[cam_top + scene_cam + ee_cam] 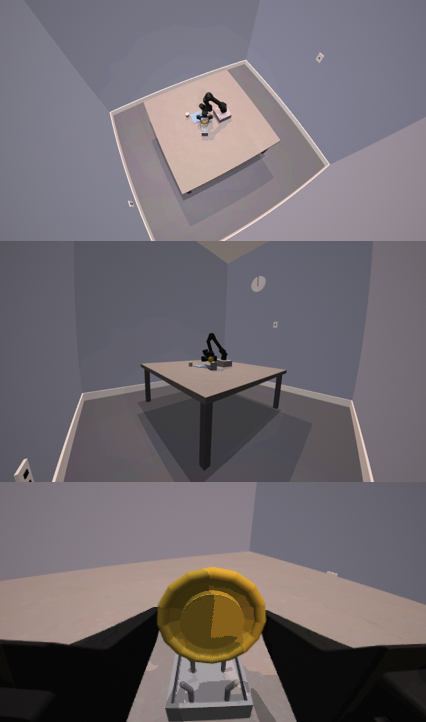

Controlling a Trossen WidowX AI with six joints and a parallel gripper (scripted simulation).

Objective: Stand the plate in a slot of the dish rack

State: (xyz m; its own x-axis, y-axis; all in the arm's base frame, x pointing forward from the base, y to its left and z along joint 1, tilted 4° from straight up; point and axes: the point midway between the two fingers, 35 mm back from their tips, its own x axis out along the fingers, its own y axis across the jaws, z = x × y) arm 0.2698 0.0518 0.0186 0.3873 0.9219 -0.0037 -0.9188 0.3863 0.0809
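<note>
My gripper tip is now 2 cm short of the grey dish rack, 4 cm to the right of it and 7 cm above it. The rest, counted from my gripper tip: yellow plate (1 cm to the right); small white cup (13 cm ahead, 23 cm to the right, 7 cm below); blue spoon (8 cm behind, 19 cm to the right, 9 cm below).
</note>
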